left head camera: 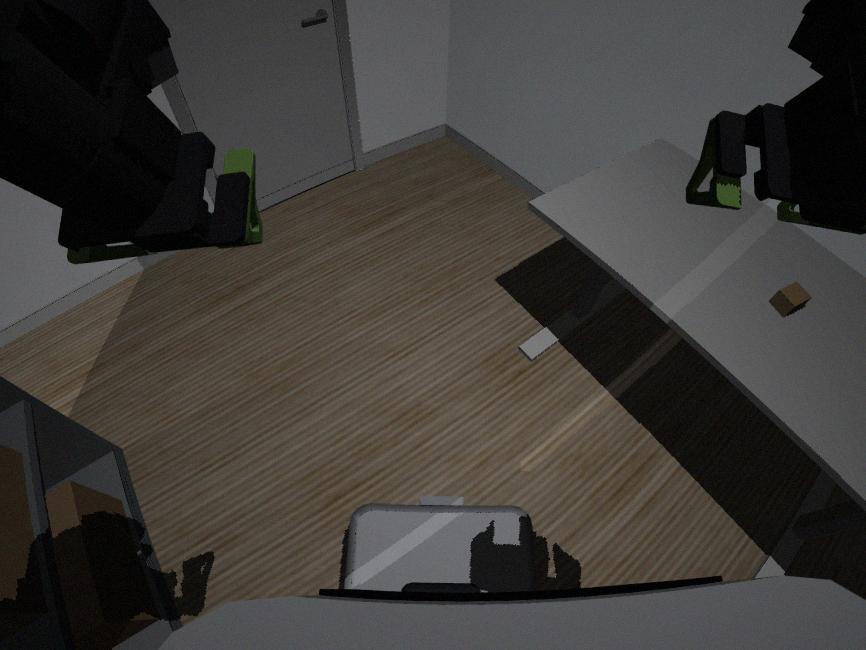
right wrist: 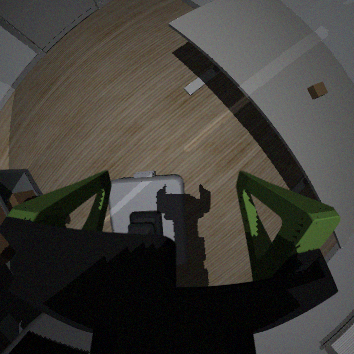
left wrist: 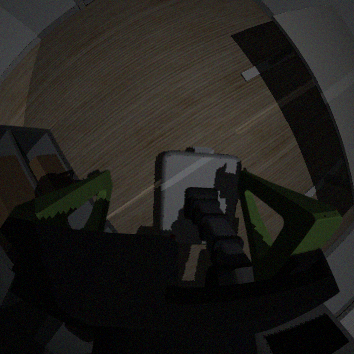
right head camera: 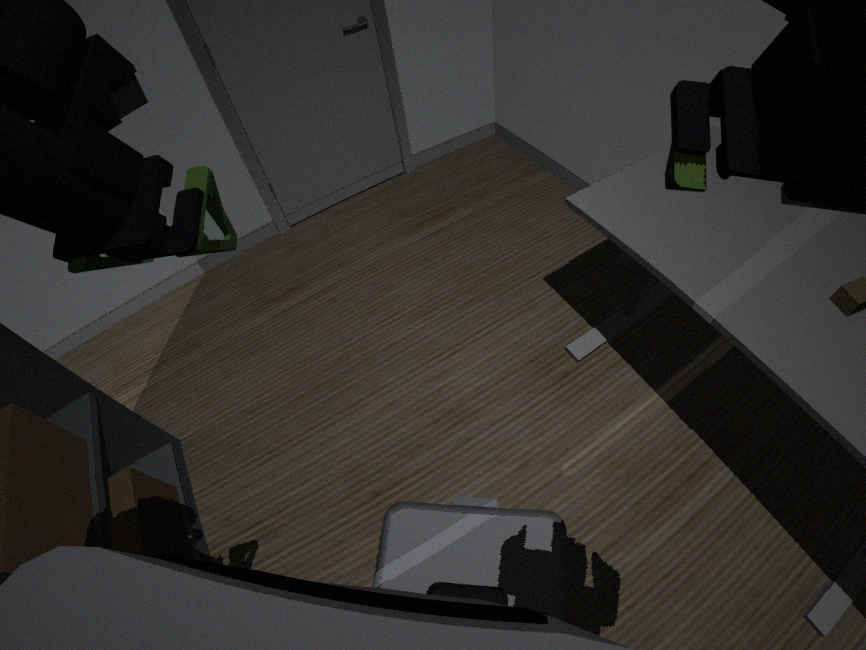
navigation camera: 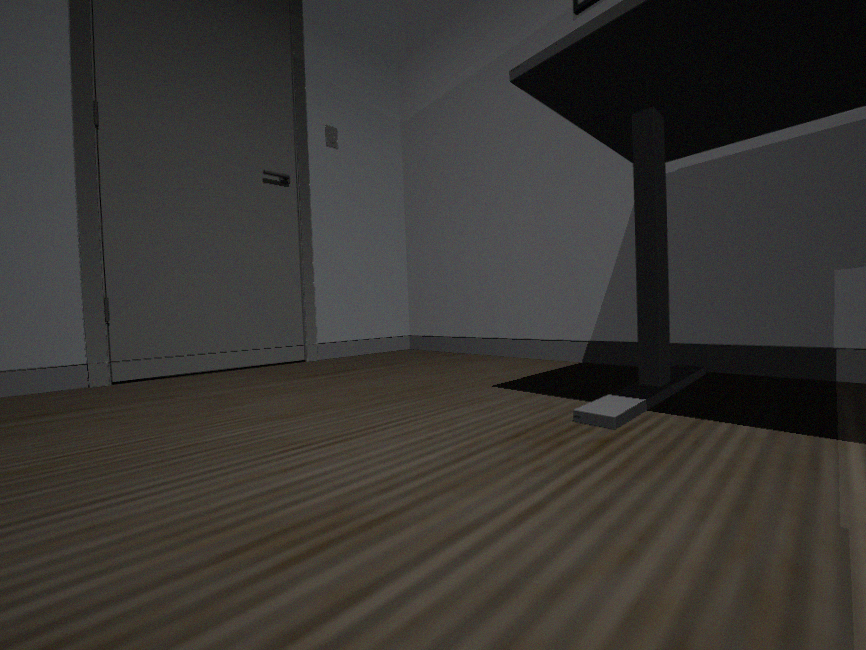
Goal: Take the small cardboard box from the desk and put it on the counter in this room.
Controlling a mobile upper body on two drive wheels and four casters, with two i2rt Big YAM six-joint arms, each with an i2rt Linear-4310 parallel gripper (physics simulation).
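Places are measured from the left arm's base along level axes (x ahead, y left, z up), in metres.
Pixels of known places: left gripper, between the fingertips: (left head camera: 206, 240) (left wrist: 174, 177) (right head camera: 192, 248); right gripper, between the fingertips: (left head camera: 734, 204) (right wrist: 173, 177) (right head camera: 726, 187).
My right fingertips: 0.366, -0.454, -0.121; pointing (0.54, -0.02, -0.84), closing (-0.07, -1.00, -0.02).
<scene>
Behind a point stands the place of what it marks, as x, y, z.
The small cardboard box (left head camera: 790, 298) @[0.696, -1.137, -0.640] (right head camera: 850, 296) @[0.694, -1.126, -0.642] (right wrist: 317, 90) @[0.699, -1.142, -0.640], a brown cube, sits on the pale desk (left head camera: 629, 216) @[1.027, -0.767, -0.690] (right head camera: 650, 209) @[1.024, -0.699, -0.690] (right wrist: 265, 55) @[0.875, -0.907, -0.690] at the right; the right head camera view cuts it off at the edge. My right gripper (left head camera: 758, 202) @[0.366, -0.454, -0.120] (right head camera: 740, 183) @[0.366, -0.454, -0.120] (right wrist: 173, 177) @[0.366, -0.454, -0.120] is open and empty, held up high. In the left head camera view it appears above the box, apart from it. My left gripper (left head camera: 178, 227) @[0.327, -0.003, -0.145] (right head camera: 157, 241) (left wrist: 174, 177) @[0.327, -0.003, -0.145] is open and empty at the left, far from the box. I cannot make out a counter in these views.
A grey shelf unit (left head camera: 62, 412) @[0.482, 1.047, -1.051] (right head camera: 132, 412) @[0.476, 1.044, -1.099] with larger cardboard boxes stands at the lower left. A closed door (left head camera: 265, 90) @[1.991, 0.622, -0.756] (navigation camera: 195, 195) @[1.963, 0.660, -0.634] and a wall corner are ahead. The desk's leg (navigation camera: 650, 244) @[1.154, -0.822, -1.041] and its pale-tipped foot (left head camera: 538, 343) (navigation camera: 607, 410) stand on the wood floor at the right.
</scene>
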